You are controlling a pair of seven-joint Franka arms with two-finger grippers.
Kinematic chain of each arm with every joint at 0, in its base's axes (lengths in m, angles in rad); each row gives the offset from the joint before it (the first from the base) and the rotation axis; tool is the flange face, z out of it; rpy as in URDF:
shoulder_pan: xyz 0 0 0.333 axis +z
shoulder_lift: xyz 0 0 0 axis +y
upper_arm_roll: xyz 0 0 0.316 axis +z
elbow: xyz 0.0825 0 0 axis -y
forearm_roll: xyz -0.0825 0 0.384 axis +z
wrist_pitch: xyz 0 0 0 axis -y
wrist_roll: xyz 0.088 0 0 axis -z
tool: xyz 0 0 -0.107 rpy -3.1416 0 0
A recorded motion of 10 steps. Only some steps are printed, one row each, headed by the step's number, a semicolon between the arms.
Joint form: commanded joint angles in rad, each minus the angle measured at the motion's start. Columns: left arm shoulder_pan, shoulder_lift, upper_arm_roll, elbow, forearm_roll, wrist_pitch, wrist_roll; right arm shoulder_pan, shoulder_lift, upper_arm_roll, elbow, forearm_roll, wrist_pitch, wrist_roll.
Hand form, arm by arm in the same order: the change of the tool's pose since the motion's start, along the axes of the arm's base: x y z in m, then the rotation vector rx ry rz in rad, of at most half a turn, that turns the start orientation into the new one. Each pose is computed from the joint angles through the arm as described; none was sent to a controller.
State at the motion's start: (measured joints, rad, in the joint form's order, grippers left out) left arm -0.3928 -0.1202 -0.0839 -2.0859 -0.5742 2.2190 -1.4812; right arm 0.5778 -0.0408 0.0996 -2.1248 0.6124 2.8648 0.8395
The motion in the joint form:
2: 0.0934 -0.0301 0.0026 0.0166 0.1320 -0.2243 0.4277; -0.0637 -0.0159 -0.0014 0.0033 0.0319 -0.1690 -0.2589
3: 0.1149 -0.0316 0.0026 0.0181 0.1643 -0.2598 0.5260; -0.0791 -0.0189 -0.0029 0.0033 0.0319 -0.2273 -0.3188
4: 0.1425 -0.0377 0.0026 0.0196 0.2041 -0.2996 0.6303; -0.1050 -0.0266 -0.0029 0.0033 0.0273 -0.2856 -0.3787
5: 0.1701 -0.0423 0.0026 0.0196 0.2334 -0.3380 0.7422; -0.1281 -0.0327 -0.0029 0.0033 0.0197 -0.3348 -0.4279
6: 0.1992 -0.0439 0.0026 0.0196 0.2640 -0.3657 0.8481; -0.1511 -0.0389 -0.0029 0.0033 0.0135 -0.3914 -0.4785
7: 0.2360 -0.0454 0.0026 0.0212 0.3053 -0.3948 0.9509; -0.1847 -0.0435 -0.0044 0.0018 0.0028 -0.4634 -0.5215
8: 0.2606 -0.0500 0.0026 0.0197 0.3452 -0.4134 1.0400; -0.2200 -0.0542 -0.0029 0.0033 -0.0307 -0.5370 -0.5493
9: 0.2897 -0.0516 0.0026 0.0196 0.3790 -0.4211 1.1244; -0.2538 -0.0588 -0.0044 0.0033 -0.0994 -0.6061 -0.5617
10: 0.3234 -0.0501 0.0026 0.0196 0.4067 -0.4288 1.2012; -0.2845 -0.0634 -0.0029 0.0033 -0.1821 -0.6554 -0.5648
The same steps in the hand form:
2: -0.0013 0.0469 0.0014 0.1438 -0.0939 -0.4324; 0.0101 -0.0241 -0.0093 -0.1204 -0.0103 0.1876
3: -0.0002 0.0585 -0.0009 0.1728 -0.1128 -0.5263; 0.0111 -0.0295 -0.0140 -0.1514 0.0004 0.2467
4: 0.0006 0.0740 -0.0013 0.2059 -0.1311 -0.6240; 0.0136 -0.0395 -0.0158 -0.1813 0.0055 0.2997
5: 0.0010 0.0891 -0.0027 0.2258 -0.1461 -0.7244; 0.0157 -0.0487 -0.0175 -0.2072 0.0099 0.3446
6: 0.0029 0.1052 -0.0048 0.2453 -0.1615 -0.8146; 0.0168 -0.0576 -0.0198 -0.2305 0.0201 0.3951
7: 0.0056 0.1259 -0.0064 0.2722 -0.1697 -0.8990; 0.0194 -0.0720 -0.0252 -0.2529 0.0505 0.4401
8: 0.0062 0.1410 -0.0069 0.2986 -0.1796 -0.9787; 0.0203 -0.0864 -0.0260 -0.2866 0.0770 0.4834
9: 0.0088 0.1579 -0.0073 0.3215 -0.1930 -1.0442; 0.0220 -0.1030 -0.0308 -0.3480 0.1118 0.5221
10: 0.0118 0.1765 -0.0090 0.3371 -0.1988 -1.0966; 0.0236 -0.1186 -0.0340 -0.4219 0.1363 0.5495

